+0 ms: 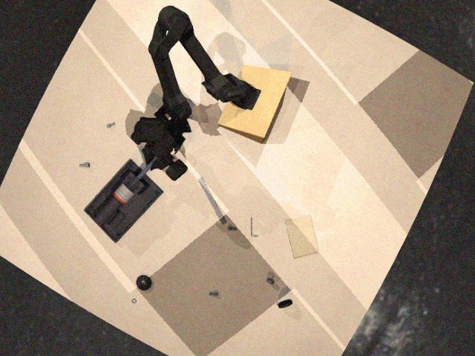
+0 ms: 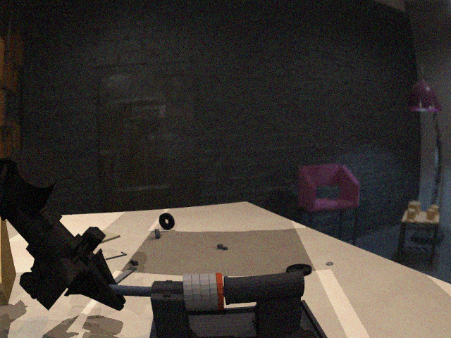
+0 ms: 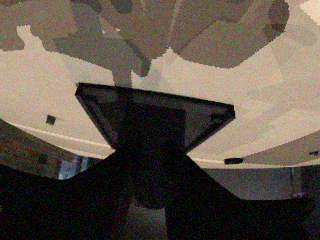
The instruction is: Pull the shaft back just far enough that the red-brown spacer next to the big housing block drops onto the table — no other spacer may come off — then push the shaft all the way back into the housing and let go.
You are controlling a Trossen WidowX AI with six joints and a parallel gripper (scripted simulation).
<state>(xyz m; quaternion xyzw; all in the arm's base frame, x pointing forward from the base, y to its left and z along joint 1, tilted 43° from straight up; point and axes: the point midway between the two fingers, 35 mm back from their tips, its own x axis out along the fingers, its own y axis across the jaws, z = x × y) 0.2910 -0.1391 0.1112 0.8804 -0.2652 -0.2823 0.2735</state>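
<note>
Now: the grey-blue shaft 5 cm ahead of my gripper tip, 2 cm above it and 1 cm to the right of it. Round my gripper tip: grey flat bar: 21 cm to the left, 5 cm below, 1 cm ahead; thin pin: 37 cm to the left, 5 cm below, 4 cm ahead; red-brown spacer: 12 cm ahead, 4 cm to the right, 2 cm above.
</note>
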